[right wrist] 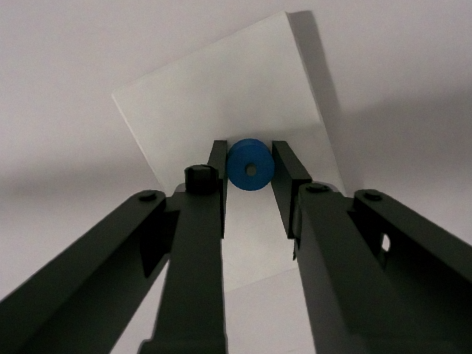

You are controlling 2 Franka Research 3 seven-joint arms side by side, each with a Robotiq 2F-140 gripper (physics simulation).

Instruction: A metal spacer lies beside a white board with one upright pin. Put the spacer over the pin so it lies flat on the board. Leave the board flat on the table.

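Observation:
The blue round spacer (239,161) is between the fingertips of my right gripper (249,161), which is shut on it. It is held flat, with its hole facing the camera. The white board (215,85) lies under the spacer and the fingers, turned at an angle in the right wrist view. Dull grey shows inside the spacer's hole; I cannot tell if this is the pin's top or the board. The pin does not show outside the spacer. The height of the spacer over the board is hard to tell. My left gripper is not in view.
The pale table top (55,55) surrounds the board. A narrow dark shadow runs along the board's right edge, and broad soft shadows lie on the table at the left and right. The dark fingers hide part of the board's lower half.

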